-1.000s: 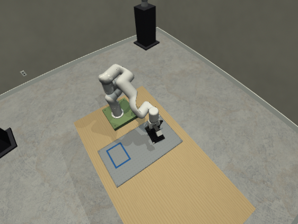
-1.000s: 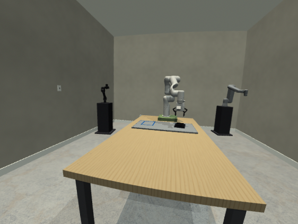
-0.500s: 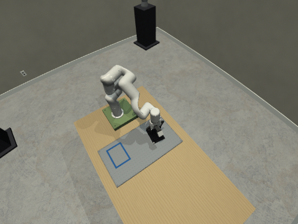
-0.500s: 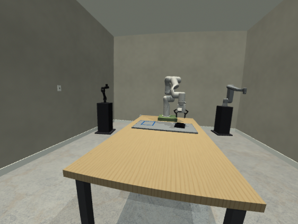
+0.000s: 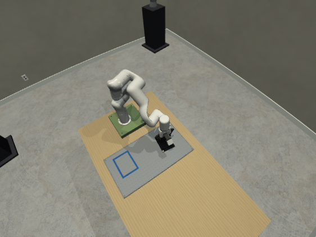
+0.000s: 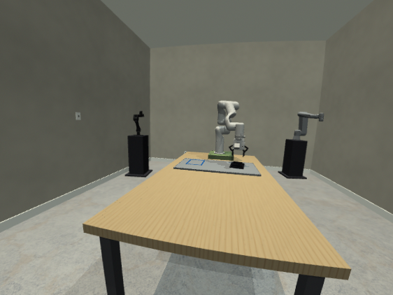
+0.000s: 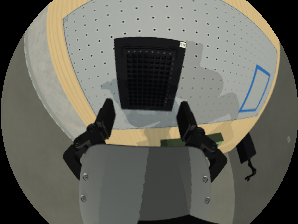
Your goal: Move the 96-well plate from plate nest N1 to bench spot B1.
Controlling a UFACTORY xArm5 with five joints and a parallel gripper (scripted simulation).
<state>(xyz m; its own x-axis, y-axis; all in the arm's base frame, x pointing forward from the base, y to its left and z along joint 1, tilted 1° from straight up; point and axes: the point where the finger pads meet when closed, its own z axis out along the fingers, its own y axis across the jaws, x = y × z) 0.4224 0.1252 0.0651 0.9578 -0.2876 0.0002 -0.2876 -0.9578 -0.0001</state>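
Now: hand 80 mm above the black 96-well plate. From my hand the other things lie so: black plate nest N1 (90 mm below).
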